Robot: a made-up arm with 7 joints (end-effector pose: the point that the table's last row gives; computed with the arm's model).
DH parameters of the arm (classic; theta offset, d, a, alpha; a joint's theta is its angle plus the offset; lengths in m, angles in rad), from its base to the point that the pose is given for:
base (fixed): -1.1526 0 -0.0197 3.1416
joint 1: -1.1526 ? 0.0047 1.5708
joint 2: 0 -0.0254 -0.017 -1.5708
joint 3: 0 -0.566 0.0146 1.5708
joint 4: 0 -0.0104 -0.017 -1.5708
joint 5: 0 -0.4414 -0.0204 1.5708
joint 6: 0 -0.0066 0.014 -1.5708
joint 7: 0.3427 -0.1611 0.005 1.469
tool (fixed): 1.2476 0.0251 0 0
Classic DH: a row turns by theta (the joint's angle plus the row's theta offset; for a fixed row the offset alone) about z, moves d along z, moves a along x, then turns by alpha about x.
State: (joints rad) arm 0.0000 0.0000 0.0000 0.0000 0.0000 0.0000 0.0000
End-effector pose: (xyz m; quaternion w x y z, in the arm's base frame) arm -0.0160 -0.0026 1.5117 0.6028 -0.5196 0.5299 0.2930
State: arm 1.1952 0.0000 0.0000 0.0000 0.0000 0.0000 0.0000
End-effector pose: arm -0.0301 0.0179 1.5117 0.6632 -0.1314 0.7304 -0.0969
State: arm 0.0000 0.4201 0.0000 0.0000 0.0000 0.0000 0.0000
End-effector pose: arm 0.4606 -0.0026 1.4156 0.4790 -0.4471 0.6439 0.3949
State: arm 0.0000 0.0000 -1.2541 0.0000 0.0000 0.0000 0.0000
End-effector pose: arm -0.0236 -0.0018 1.5117 0.3162 -0.7317 0.1242 0.5909
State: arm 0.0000 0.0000 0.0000 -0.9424 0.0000 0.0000 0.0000
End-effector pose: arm -0.4971 -0.0026 1.2561 0.7776 -0.5960 0.1985 0.0252
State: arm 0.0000 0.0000 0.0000 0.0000 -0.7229 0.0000 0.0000
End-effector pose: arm -0.0278 -0.0019 1.5117 0.4602 -0.6735 0.3119 0.4872
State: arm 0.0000 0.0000 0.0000 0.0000 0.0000 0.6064 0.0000
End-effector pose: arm 0.0695 -0.0026 1.4680 0.4171 -0.4085 0.6857 0.4348
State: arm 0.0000 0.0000 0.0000 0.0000 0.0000 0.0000 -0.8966
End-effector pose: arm -0.0380 -0.0005 1.5117 0.4162 -0.6980 0.2523 0.5253
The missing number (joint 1, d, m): -0.3458
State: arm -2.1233 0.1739 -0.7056 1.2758 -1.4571 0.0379 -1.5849
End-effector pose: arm -0.5892 0.3371 1.0221 0.7743 -0.5805 0.1001 -0.2314
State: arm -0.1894 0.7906 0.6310 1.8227 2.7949 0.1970 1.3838
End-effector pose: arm 0.7273 -0.2386 0.3579 0.4088 0.2898 0.1396 0.8541
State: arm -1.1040 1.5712 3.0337 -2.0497 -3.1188 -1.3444 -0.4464
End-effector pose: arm 0.1538 0.4738 -0.1247 0.5435 0.2264 -0.5645 -0.5785
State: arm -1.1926 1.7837 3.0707 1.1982 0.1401 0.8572 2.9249
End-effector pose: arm 0.2945 0.7548 0.7550 0.3979 -0.7321 0.0248 0.5523
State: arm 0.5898 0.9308 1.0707 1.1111 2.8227 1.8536 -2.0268
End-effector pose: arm 0.4460 -0.6773 0.7969 0.3500 0.1762 0.6735 -0.6267
